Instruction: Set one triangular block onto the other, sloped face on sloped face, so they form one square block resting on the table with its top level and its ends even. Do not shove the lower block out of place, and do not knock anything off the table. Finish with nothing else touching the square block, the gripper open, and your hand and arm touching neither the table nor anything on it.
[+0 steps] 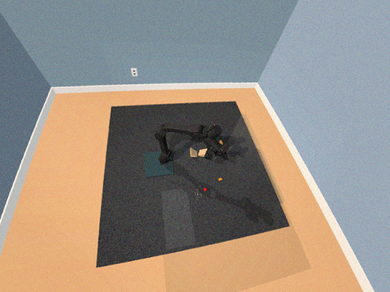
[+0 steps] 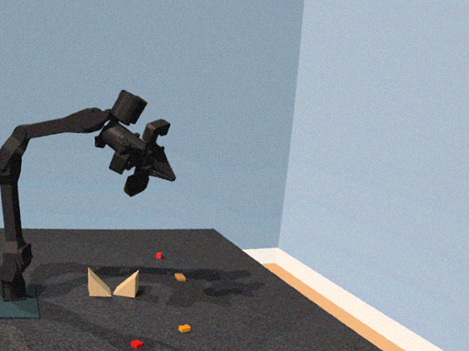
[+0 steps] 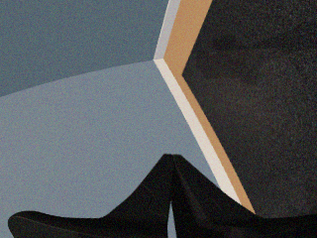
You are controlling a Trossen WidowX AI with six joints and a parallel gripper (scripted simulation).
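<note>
My gripper tip is now 360 mm above the triangular block, 260 mm to the right of it and 30 mm short of it.
</note>
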